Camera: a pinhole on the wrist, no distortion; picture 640 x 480 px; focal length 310.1 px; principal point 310.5 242.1 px. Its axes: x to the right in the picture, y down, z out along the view. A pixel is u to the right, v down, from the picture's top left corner.
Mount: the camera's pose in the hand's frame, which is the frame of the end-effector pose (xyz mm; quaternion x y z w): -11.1 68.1 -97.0 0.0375 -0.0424 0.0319 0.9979
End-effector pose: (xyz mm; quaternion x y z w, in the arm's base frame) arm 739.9 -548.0 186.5 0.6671 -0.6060 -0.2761 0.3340
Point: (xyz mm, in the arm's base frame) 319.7 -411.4 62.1
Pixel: 229 329
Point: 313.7 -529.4 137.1
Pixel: 305 378
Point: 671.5 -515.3 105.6
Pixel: 280 132
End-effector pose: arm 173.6 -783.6 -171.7 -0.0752 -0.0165 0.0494 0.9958
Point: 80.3 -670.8 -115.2
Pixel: 220 349
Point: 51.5 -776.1 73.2
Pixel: 243 195
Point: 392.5 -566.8 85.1
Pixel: 575 327
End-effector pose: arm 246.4 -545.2 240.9 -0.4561 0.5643 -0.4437 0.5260
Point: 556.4 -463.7 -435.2
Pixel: outside the picture
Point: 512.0 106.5 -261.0
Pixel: outside the picture
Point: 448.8 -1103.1 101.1
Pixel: outside the picture
